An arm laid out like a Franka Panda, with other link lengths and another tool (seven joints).
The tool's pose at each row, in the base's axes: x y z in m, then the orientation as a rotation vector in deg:
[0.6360, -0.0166, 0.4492, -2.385, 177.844, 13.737]
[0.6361, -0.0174, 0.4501, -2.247, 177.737, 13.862]
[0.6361, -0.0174, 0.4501, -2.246, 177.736, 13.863]
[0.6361, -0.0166, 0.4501, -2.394, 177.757, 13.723]
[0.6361, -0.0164, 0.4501, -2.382, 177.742, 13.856]
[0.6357, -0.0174, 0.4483, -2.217, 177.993, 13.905]
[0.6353, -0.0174, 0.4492, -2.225, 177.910, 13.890]
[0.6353, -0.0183, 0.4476, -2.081, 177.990, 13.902]
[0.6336, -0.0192, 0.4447, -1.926, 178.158, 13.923]
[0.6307, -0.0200, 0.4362, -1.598, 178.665, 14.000]
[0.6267, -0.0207, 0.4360, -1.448, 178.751, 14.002]
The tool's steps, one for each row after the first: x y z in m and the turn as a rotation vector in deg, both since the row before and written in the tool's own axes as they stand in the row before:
[-0.0001, -0.0007, -0.0010, -0.083, -0.106, 0.081]
[0.0000, 0.0000, 0.0000, -0.001, -0.001, 0.001]
[0.0000, 0.0008, 0.0001, 0.089, 0.021, -0.095]
[0.0000, 0.0002, 0.0000, -0.086, -0.007, 0.008]
[0.0005, -0.0013, 0.0016, -0.021, 0.242, 0.128]
[0.0004, 0.0002, -0.0009, 0.006, -0.083, -0.012]
[0.0001, -0.0011, 0.0014, -0.003, 0.071, 0.099]
[0.0018, -0.0013, 0.0027, -0.006, 0.159, 0.113]
[0.0031, -0.0020, 0.0082, -0.027, 0.490, 0.252]
[0.0040, -0.0006, 0.0000, 0.003, 0.077, 0.103]

